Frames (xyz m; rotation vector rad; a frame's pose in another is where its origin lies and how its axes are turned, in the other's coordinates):
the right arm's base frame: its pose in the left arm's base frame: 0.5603 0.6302 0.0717 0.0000 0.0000 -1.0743
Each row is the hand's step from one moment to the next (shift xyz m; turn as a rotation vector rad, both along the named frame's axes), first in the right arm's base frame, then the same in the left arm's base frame.
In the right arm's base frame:
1: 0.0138 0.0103 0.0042 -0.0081 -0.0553 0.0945
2: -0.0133 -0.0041 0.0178 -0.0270 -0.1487 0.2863
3: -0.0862 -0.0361 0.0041 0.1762 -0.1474 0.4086
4: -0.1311 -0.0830 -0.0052 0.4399 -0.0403 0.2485
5: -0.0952 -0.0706 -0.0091 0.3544 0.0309 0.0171
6: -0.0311 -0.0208 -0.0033 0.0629 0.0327 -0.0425
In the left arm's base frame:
1: 0.0156 -0.0072 0.0042 -0.0525 -0.0192 0.0945
2: -0.0099 0.0097 0.0178 -0.1436 -0.0471 0.2863
3: -0.0728 0.0586 0.0041 -0.0457 -0.2251 0.4086
4: -0.1354 0.0757 -0.0052 0.1741 -0.4060 0.2485
5: -0.1074 0.0501 -0.0091 0.1960 -0.2969 0.0171
6: -0.0331 0.0174 -0.0033 0.0587 -0.0397 -0.0425

